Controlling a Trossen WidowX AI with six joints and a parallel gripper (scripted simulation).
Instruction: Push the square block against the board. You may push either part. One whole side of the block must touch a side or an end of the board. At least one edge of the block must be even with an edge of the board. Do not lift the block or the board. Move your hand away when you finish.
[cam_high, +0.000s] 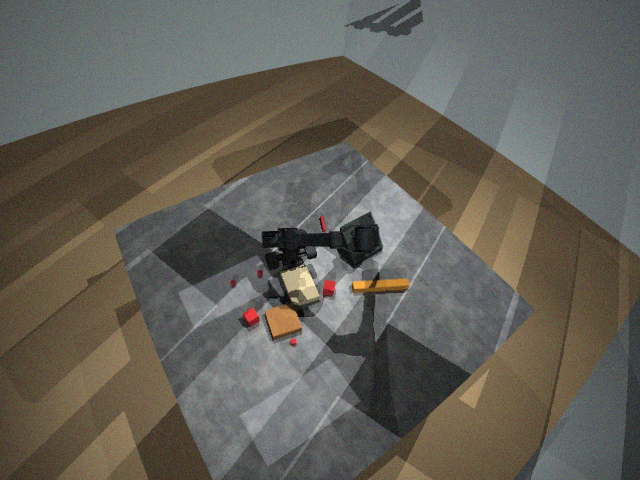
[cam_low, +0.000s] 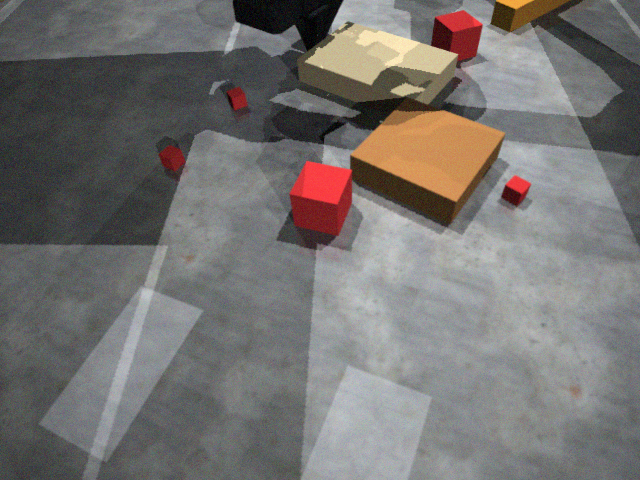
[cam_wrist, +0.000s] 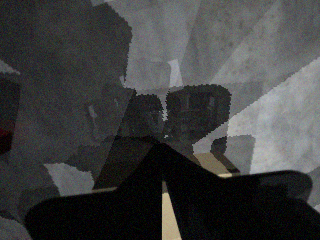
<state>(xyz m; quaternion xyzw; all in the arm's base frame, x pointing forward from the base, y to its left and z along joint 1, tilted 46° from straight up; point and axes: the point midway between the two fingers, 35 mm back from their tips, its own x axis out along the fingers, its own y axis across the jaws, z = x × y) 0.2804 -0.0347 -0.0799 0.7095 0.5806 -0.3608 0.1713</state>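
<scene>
The cream rectangular board lies 80 mm to the left of my gripper tip, 20 mm ahead of it and 10 mm above it. From my gripper tip the other things lie so: red stick: 250 mm behind, 110 mm to the right; then long orange bar: 280 mm to the left, 220 mm behind, 10 mm above; then brown square block: 170 mm to the left, 160 mm ahead, 10 mm above.
</scene>
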